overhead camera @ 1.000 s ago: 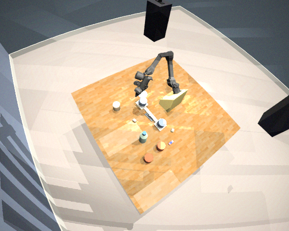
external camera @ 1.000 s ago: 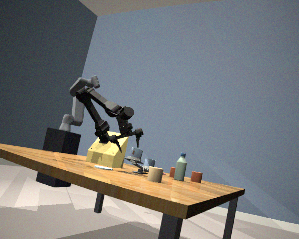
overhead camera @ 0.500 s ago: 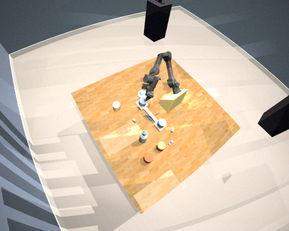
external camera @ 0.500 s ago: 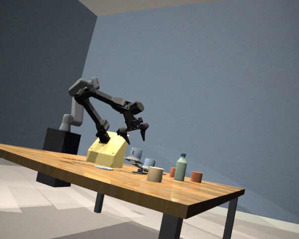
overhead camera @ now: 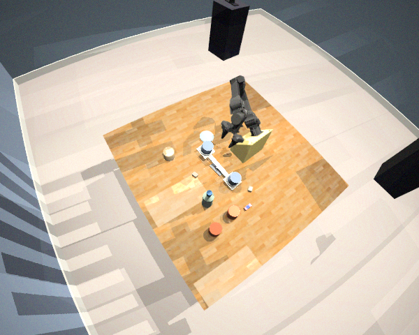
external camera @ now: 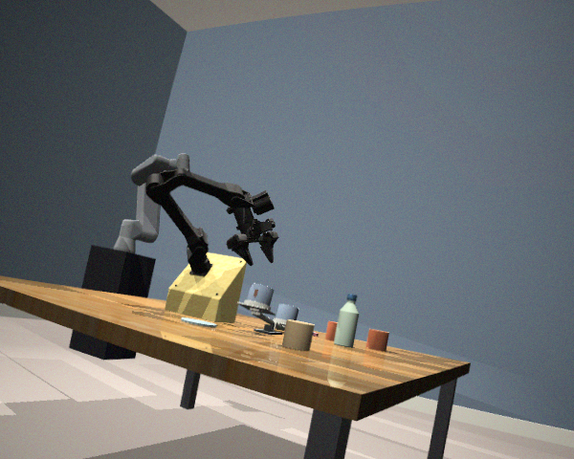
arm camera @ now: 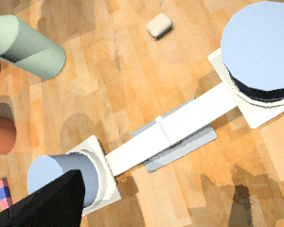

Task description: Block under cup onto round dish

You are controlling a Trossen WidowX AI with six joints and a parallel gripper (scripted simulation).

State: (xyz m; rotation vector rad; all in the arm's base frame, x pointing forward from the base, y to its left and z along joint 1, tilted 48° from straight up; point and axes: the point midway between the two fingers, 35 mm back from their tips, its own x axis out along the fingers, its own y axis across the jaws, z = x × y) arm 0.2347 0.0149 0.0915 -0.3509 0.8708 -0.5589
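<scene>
The cup lies 190 mm to the left of my gripper tip, 150 mm below it and 50 mm ahead of it. The rest, counted from my gripper tip: balance (190 mm below, 60 mm ahead, 30 mm to the left); round dish (210 mm to the right, 210 mm below, 60 mm behind); balance beam (170 mm below, 50 mm ahead, 30 mm to the left).
</scene>
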